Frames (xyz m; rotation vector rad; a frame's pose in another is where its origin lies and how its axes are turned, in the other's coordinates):
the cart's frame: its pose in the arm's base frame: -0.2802 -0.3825 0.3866 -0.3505 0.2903 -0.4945
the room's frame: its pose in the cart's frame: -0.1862 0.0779 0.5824 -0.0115 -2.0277 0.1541
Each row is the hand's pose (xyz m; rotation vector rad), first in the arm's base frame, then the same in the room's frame.
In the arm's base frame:
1: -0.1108 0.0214 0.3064 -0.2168 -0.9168 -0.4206
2: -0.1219 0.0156 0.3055 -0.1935 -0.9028 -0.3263
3: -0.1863 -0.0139 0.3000 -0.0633 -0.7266 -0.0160
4: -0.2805 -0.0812 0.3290 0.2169 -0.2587 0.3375
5: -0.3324 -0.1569 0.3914 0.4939 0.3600 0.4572
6: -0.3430 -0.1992 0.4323 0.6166 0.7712 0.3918
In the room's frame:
1: -0.4734 0.4004 0.0544 0.0202 0.8560 -0.5223
2: -0.4768 0.3926 0.0636 0.1087 0.8508 -0.4781
3: -0.4948 0.3509 0.1182 0.4607 0.9397 -0.3387
4: -0.5019 0.2522 0.1850 1.0301 1.2418 -0.1919
5: -0.4860 0.1438 0.2032 1.5018 1.7354 -0.1351
6: -0.4726 0.0862 0.1948 1.6661 2.1377 -0.1475

